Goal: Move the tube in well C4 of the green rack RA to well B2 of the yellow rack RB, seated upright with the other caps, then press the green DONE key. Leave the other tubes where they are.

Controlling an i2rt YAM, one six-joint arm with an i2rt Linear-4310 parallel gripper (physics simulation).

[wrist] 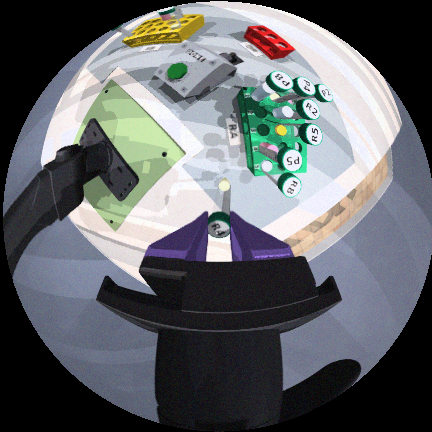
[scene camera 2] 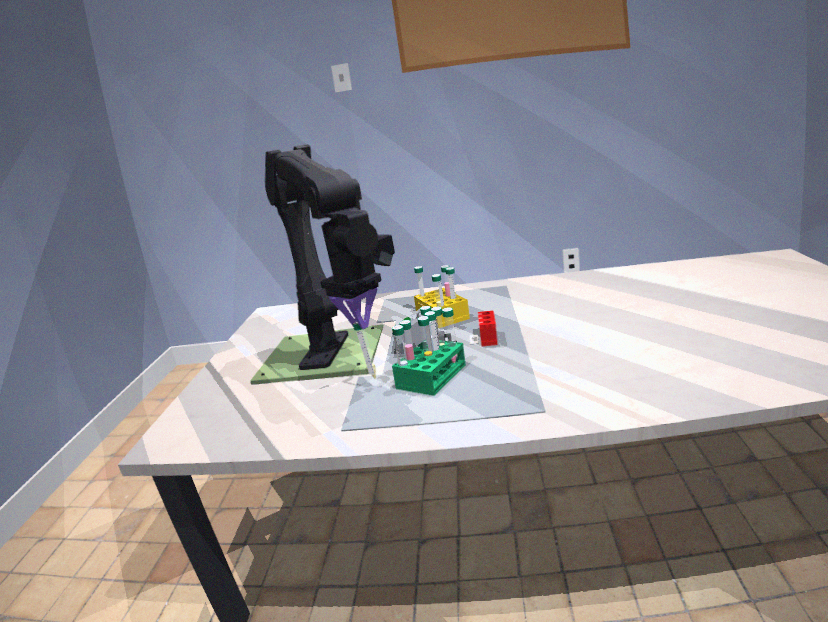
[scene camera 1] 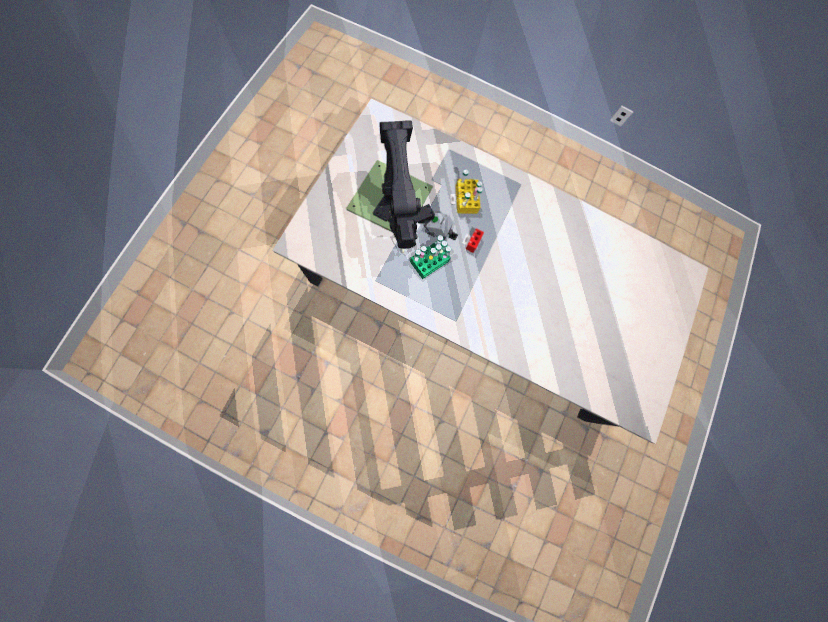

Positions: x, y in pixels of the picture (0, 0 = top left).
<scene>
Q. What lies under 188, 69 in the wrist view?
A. A grey DONE button box.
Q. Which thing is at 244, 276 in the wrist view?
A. The gripper.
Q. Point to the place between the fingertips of the gripper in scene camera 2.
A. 361, 327
</scene>
